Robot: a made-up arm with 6 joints.
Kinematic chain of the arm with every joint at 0, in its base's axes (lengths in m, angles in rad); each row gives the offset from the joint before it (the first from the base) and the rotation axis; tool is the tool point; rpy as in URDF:
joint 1: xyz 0 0 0.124 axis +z
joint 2: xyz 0 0 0 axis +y
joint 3: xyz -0.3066 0 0.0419 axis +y
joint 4: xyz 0.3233 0 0.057 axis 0.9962 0 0.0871
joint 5: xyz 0 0 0 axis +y
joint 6: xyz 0.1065 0 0.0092 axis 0.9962 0 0.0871
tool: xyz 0 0 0 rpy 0 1.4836 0
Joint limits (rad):
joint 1: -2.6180..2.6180
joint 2: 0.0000..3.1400
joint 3: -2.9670..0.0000
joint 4: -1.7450..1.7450
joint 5: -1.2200..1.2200
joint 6: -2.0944..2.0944
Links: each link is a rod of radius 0.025 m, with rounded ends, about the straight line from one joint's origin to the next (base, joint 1, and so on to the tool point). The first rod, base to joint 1, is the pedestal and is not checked.
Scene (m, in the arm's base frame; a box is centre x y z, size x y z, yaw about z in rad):
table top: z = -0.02
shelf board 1: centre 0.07 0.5 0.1 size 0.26 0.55 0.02 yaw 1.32
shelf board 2: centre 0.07 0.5 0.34 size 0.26 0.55 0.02 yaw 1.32
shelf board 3: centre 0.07 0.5 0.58 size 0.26 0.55 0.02 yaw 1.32
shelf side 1: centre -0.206 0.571 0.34 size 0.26 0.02 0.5 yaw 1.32
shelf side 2: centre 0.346 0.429 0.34 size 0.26 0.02 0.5 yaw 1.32
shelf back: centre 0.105 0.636 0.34 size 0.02 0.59 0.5 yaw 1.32
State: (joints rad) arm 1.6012 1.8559 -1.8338 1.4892 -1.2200 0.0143
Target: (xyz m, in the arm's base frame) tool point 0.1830 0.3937 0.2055
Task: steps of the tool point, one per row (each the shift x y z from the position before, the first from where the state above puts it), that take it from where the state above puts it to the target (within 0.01 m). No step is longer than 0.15 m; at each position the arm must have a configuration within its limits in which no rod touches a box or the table.
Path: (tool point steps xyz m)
1: -0.0305 -0.0716 0.0206
2: -0.0187 -0.0761 0.0001
3: -0.0076 -0.0740 -0.0206
4: 0.0570 0.0123 -0.1364
5: 0.0542 -0.0565 -0.1250
6: 0.0207 0.0867 0.0107
7: 0.0227 0.0829 -0.0107

